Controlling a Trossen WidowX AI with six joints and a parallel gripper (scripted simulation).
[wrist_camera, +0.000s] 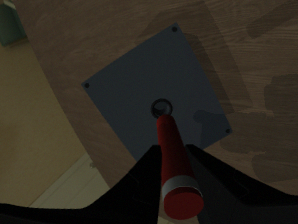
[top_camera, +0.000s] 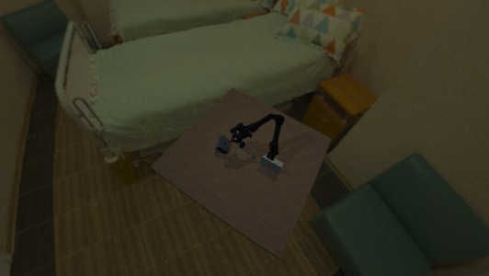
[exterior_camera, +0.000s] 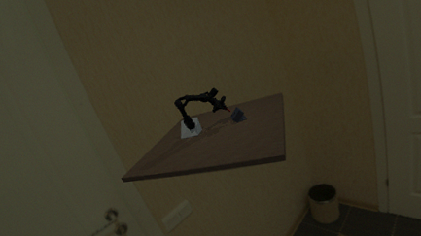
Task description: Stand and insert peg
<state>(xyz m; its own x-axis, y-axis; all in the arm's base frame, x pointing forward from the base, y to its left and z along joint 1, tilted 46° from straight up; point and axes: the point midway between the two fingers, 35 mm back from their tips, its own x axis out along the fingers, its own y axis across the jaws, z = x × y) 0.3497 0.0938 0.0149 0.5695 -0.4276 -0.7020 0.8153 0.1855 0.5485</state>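
Now: gripper tip 70 mm short of the dark blue sloped panel, 30 mm to the right of it and 90 mm above it. The rest, counted from my gripper tip: red peg: 10 mm behind, 10 mm above.
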